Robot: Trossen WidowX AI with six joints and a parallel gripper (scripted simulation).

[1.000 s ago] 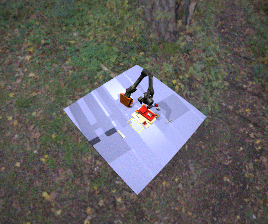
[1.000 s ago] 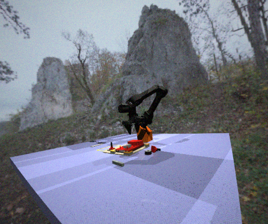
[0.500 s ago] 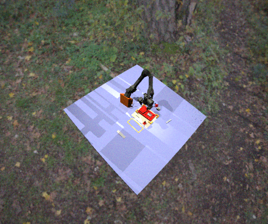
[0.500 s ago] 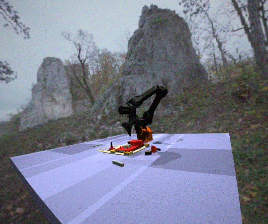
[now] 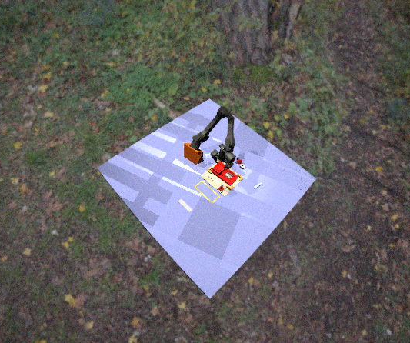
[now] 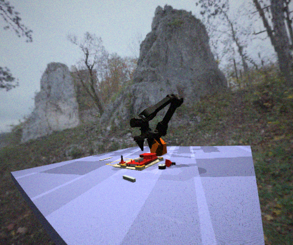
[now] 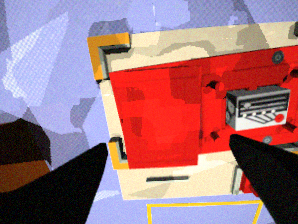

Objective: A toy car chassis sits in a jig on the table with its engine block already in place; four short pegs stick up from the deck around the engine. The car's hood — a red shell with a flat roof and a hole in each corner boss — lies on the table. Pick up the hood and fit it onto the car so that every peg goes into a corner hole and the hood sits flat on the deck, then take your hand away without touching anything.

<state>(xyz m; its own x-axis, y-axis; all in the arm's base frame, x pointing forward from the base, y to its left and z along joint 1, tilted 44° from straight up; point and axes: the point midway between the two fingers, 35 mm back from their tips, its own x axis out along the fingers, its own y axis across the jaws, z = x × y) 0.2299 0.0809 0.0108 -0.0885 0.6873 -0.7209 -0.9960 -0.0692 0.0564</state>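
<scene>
The red hood lies 4 cm below my gripper tip. The rest, counted from my gripper tip: white wheel 11 cm ahead, 17 cm to the left, 7 cm below.
</scene>
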